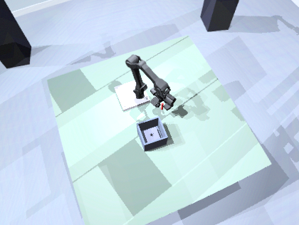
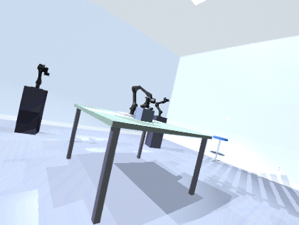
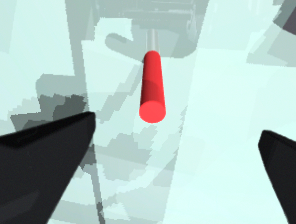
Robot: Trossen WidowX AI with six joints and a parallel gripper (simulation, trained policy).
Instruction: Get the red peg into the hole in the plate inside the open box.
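My gripper tip is 20 mm short of the red peg and 40 mm above it. From my gripper tip the other things lie so: plate (220 mm ahead, 120 mm to the right, 40 mm below).
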